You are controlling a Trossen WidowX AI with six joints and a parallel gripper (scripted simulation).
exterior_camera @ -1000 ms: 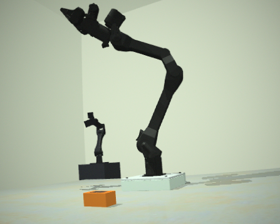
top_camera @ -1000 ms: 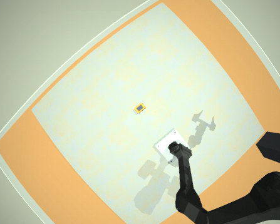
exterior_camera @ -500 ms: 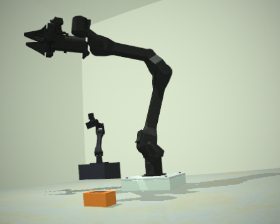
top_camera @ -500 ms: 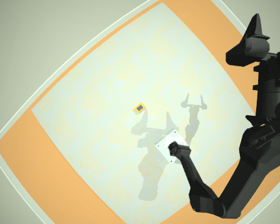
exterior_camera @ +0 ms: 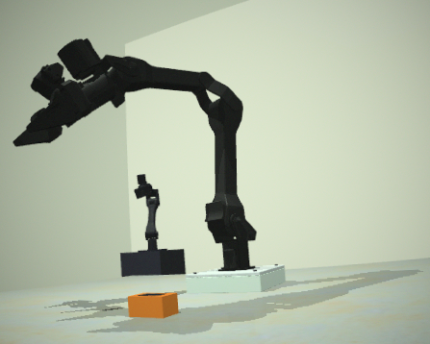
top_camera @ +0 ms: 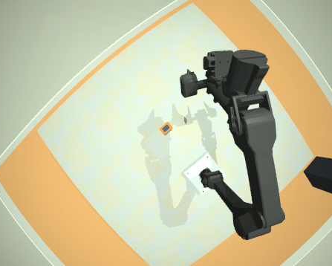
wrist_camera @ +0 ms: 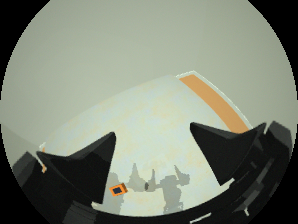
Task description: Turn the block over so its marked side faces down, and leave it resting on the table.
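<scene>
The block lies 7 cm behind my gripper tip, 21 cm to the left of it and 27 cm below it.
</scene>
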